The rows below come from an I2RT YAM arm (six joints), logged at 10 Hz.
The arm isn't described. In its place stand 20 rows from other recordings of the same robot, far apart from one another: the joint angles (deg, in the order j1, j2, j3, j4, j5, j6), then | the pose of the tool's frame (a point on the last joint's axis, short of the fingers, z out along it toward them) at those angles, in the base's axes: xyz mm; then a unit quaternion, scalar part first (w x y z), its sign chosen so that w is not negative.
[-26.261 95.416 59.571 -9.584 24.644 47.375] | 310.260, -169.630, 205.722, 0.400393, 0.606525, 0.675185, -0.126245
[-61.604 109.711 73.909 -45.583 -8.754 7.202] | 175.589, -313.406, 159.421, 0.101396, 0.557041, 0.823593, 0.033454
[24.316 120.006 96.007 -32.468 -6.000 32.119] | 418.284, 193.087, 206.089, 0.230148, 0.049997, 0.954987, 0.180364
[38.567 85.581 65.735 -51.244 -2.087 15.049] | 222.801, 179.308, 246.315, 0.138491, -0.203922, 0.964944, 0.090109
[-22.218 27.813 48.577 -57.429 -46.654 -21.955] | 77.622, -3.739, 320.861, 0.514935, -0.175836, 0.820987, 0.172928
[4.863 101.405 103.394 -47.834 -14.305 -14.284] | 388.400, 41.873, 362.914, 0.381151, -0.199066, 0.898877, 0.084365
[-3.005 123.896 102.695 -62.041 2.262 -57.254] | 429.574, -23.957, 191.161, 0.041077, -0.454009, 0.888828, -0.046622
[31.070 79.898 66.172 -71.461 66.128 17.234] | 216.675, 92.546, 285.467, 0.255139, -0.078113, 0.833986, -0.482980
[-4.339 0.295 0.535 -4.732 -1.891 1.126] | 109.765, -7.150, 167.304, 0.678832, 0.023811, 0.733874, -0.006917
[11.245 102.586 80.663 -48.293 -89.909 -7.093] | 338.572, 103.613, 265.660, 0.096277, -0.230916, 0.668898, 0.699988
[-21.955 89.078 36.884 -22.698 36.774 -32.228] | 214.682, -109.520, 121.703, 0.031344, 0.042920, -0.940647, 0.335200
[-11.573 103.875 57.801 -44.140 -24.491 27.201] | 293.030, -44.942, 128.568, 0.030645, -0.324768, -0.921703, -0.209883
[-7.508 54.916 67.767 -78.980 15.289 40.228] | 135.213, -27.289, 343.452, 0.233333, 0.417523, 0.875626, -0.067146
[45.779 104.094 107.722 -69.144 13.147 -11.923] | 263.875, 259.541, 346.042, 0.234095, -0.447200, 0.862046, -0.045693
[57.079 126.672 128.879 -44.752 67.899 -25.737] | 291.039, 388.826, 335.544, 0.459481, -0.333743, 0.718204, -0.402089
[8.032 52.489 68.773 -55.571 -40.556 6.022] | 151.040, 44.690, 385.222, 0.360375, -0.163265, 0.844920, 0.359978
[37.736 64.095 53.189 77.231 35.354 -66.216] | 169.163, 104.867, 457.899, 0.888546, 0.029101, 0.354511, -0.289761
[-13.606 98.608 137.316 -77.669 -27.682 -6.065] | 290.835, -53.376, 508.205, 0.449039, -0.045220, 0.881116, 0.141260
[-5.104 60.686 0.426 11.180 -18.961 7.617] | 135.397, -0.480, 79.374, 0.341312, 0.045156, 0.924810, 0.161845
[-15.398 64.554 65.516 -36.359 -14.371 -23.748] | 232.728, -54.930, 353.157, 0.466010, -0.121405, 0.875110, -0.047726
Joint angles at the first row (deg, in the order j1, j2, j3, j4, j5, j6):
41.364 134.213 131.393 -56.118 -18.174 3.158
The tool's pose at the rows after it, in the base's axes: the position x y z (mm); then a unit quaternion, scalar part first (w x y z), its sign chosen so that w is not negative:
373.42, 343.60, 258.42, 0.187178, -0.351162, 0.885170, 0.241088
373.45, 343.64, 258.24, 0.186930, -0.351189, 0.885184, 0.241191
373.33, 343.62, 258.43, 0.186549, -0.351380, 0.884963, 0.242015
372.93, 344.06, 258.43, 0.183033, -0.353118, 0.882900, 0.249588
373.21, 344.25, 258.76, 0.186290, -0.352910, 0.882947, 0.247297
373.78, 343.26, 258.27, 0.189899, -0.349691, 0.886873, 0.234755
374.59, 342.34, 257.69, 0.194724, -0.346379, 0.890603, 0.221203
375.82, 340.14, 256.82, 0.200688, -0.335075, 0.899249, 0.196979
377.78, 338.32, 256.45, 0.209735, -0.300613, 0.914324, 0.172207
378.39, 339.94, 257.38, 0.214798, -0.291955, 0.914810, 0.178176
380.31, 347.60, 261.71, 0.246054, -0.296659, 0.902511, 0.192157
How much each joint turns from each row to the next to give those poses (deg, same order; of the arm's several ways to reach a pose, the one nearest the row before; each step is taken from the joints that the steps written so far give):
0.001 -0.023 -0.002 0.002 0.000 0.023
-0.001 0.021 -0.002 0.000 -0.022 -0.001
0.000 -0.022 0.002 -0.023 -0.109 0.000
0.001 0.022 -0.001 0.023 -1.005 0.001
0.021 -0.020 0.002 0.217 0.393 -0.023
-0.022 0.000 0.001 -0.241 1.574 0.022
-0.022 0.020 -0.004 -0.128 1.726 0.000
-0.065 0.002 0.003 -0.483 3.126 0.634
-0.022 0.001 0.003 0.021 4.043 3.344
0.087 0.001 0.003 0.938 -0.065 1.180
0.503 -0.002 -0.005 4.133 0.065 -0.174

